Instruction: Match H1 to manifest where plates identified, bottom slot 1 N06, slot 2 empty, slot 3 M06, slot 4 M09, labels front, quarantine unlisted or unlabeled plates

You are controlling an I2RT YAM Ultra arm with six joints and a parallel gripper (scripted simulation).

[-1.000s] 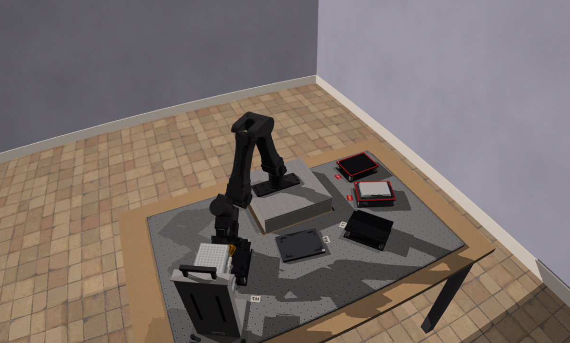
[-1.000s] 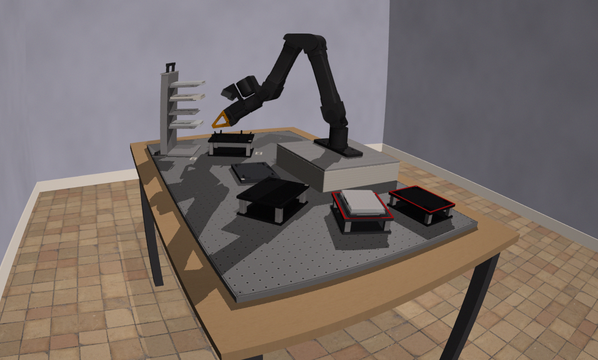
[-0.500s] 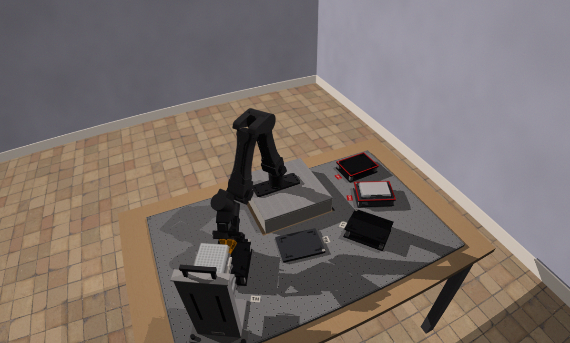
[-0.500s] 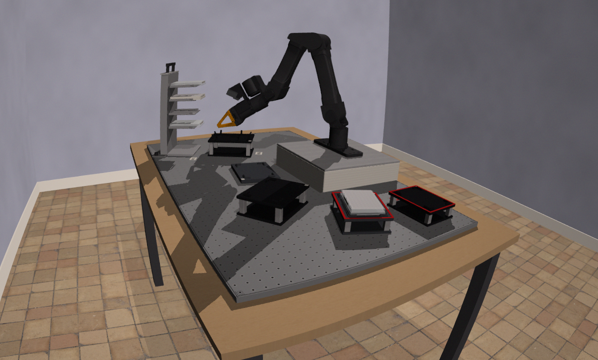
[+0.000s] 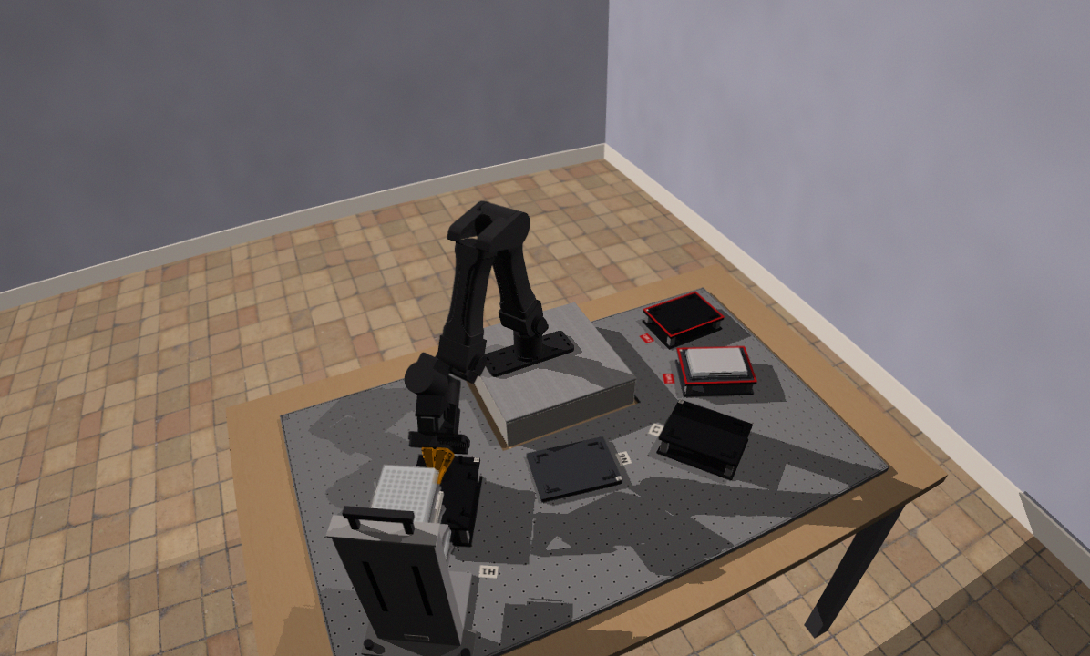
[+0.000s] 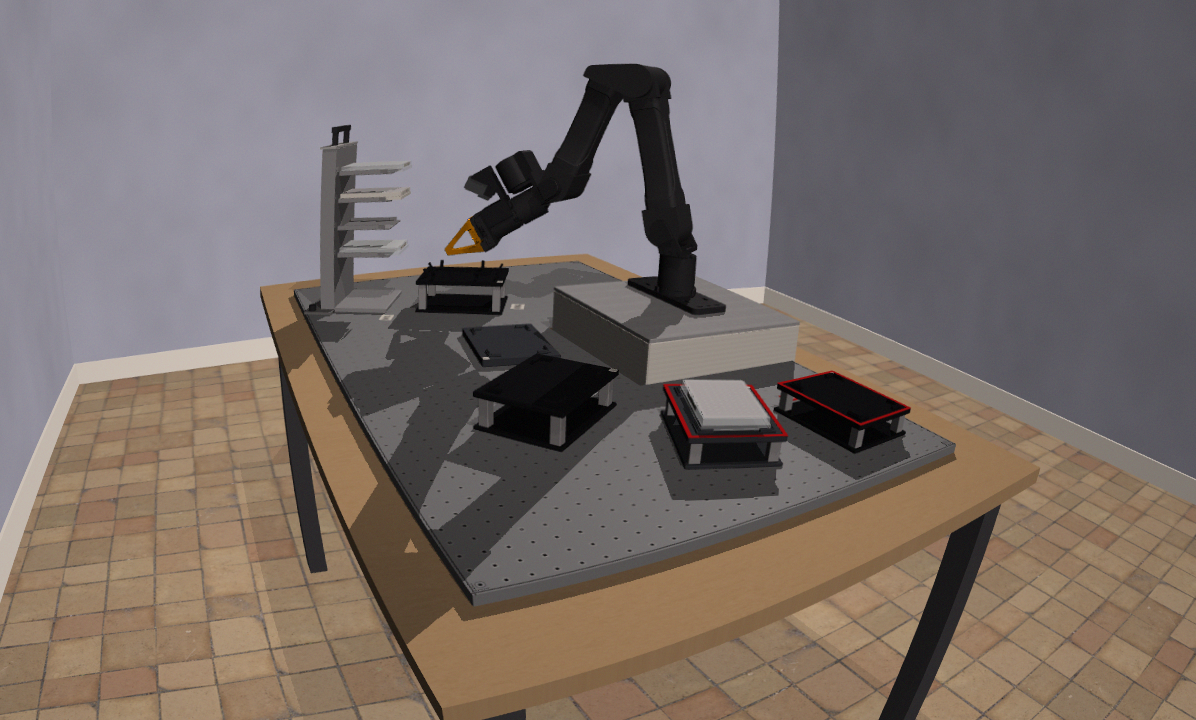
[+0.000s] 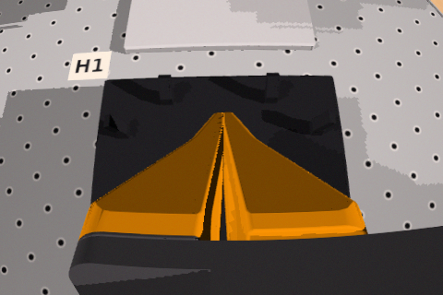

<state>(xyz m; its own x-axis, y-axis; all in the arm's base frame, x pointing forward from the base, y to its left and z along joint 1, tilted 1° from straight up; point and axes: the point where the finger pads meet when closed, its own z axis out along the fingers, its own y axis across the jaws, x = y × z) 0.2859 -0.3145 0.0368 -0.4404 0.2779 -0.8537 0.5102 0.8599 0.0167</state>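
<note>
The black regrip nest RG is 20 mm behind my hand, 20 mm to the left of it and 50 mm below it. Also, from my hand: flat recovery nest N6 (280 mm to the left, 100 mm below); H1 deck label (140 mm ahead, 40 mm to the left, 110 mm below); plate hotel H1 (200 mm ahead, 110 mm to the right, 50 mm above).
</note>
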